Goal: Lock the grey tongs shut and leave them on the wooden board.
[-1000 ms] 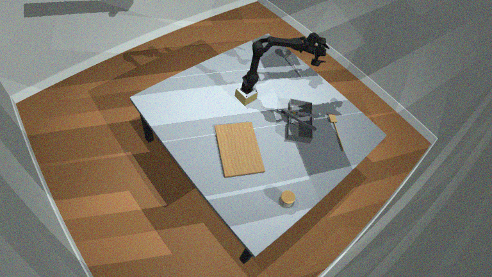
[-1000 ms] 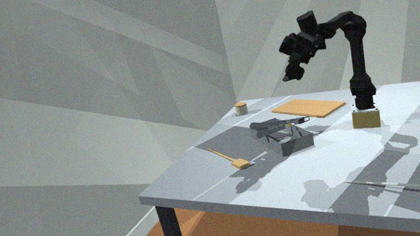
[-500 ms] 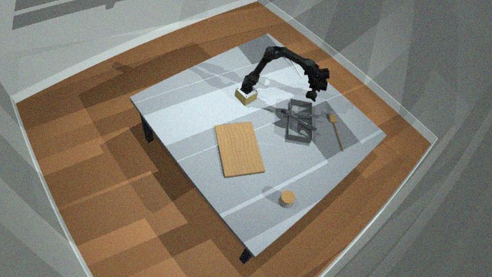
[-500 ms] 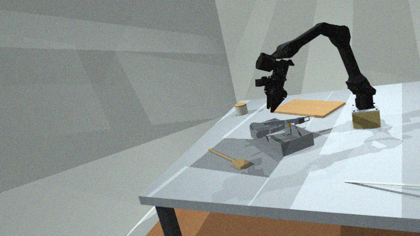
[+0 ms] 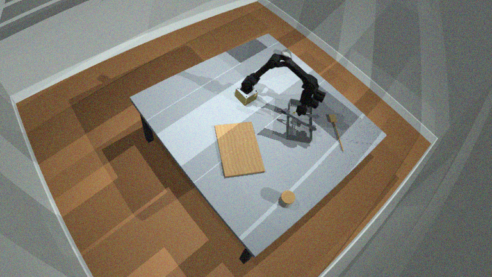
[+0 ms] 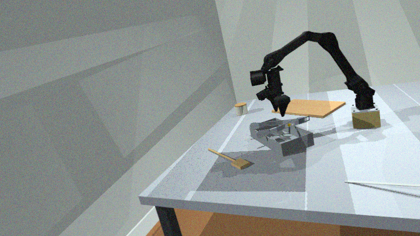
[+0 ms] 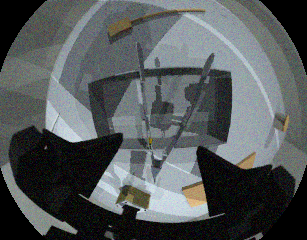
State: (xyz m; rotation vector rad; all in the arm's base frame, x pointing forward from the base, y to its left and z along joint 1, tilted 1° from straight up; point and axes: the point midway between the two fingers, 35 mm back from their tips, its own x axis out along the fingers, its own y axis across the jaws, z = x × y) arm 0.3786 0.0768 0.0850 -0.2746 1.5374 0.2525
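Right now the grey roasting tin is 100 mm below my gripper tip, 20 mm ahead of it and 10 mm to the left of it. Also, from my gripper tip: small wooden cup 510 mm to the right, 270 mm ahead, 90 mm below; then wooden board 420 mm to the right, 140 mm behind, 120 mm below.
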